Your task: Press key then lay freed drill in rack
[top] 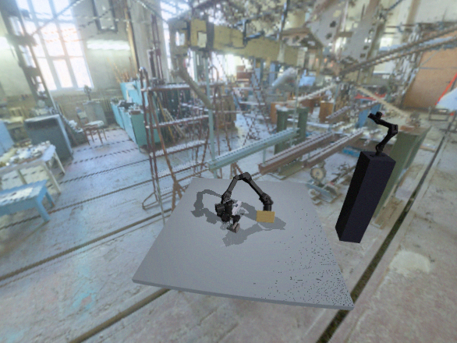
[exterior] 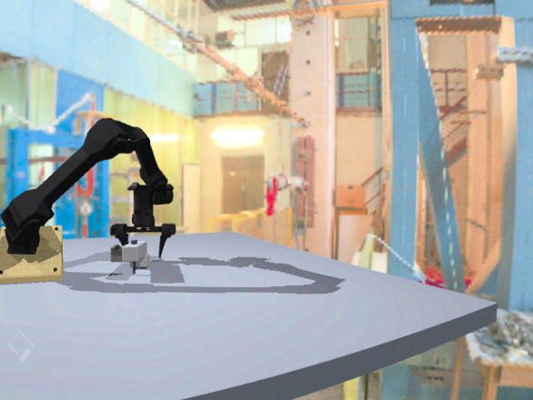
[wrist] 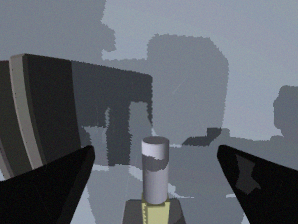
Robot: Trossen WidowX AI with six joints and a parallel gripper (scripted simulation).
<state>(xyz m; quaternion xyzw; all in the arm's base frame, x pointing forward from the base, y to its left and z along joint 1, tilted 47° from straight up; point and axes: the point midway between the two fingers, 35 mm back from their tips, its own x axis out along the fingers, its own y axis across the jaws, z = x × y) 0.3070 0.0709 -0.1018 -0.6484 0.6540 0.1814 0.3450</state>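
My gripper tip is now 40 mm to the left of the drill, 40 mm below it and 10 mm past it. Also, from my gripper tip: light grey block: 130 mm to the right, 40 mm above, 30 mm behind; rack: 70 mm behind, 40 mm to the left, 10 mm above.
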